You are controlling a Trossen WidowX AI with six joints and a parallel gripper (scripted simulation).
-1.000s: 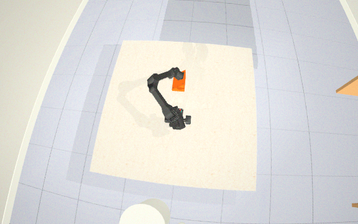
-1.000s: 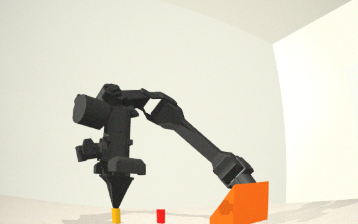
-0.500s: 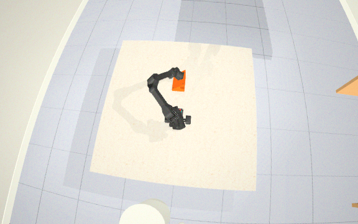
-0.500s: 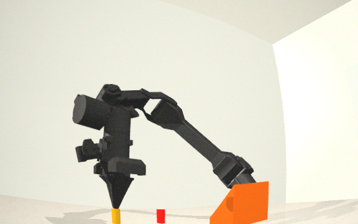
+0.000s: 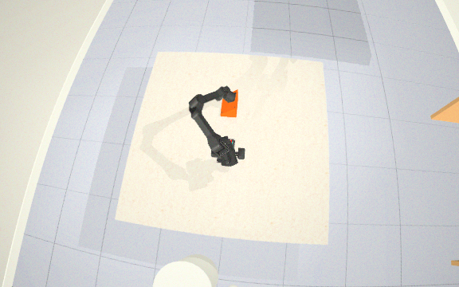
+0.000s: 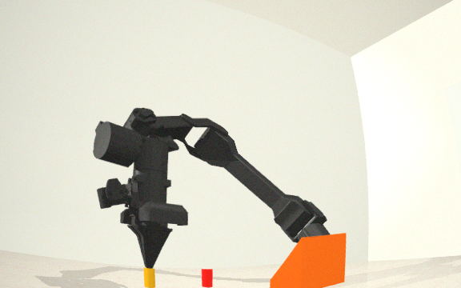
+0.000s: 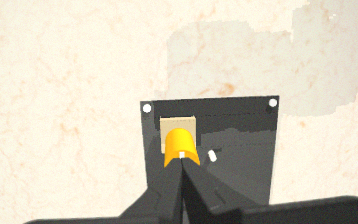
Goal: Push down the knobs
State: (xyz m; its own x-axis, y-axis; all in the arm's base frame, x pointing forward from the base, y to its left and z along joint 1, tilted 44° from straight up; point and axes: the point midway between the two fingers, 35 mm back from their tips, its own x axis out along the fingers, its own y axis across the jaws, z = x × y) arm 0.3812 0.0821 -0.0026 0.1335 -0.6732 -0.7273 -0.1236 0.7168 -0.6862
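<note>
My gripper tip is now 10 mm above the yellow knob. From my gripper tip the other things lie so: red knob 100 mm behind, 10 mm to the right, 10 mm below.
</note>
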